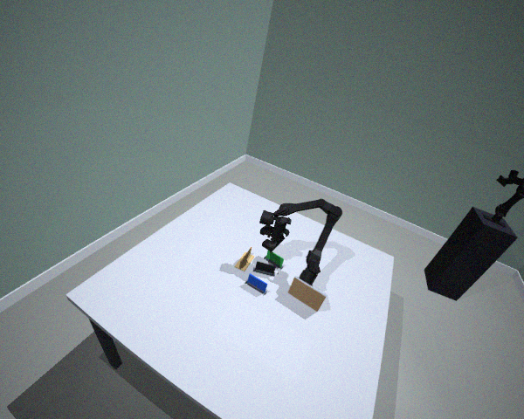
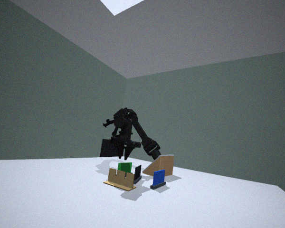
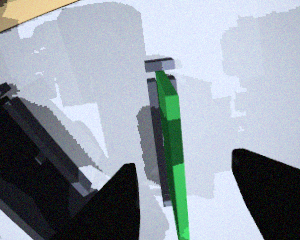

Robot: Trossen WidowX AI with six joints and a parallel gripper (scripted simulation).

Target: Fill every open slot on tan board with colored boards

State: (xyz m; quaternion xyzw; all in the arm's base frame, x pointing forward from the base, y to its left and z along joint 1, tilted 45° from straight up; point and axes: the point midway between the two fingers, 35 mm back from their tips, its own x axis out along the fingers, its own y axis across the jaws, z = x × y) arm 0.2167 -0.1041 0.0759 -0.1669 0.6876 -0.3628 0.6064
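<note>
The green board is 60 mm below my gripper tip, 20 mm behind it and 10 mm to the left of it. Also, from my gripper tip: black board (100 mm to the left, 60 mm below); then blue board (210 mm to the left, 60 mm below); then tan board (120 mm ahead, 80 mm to the left, 60 mm below).
</note>
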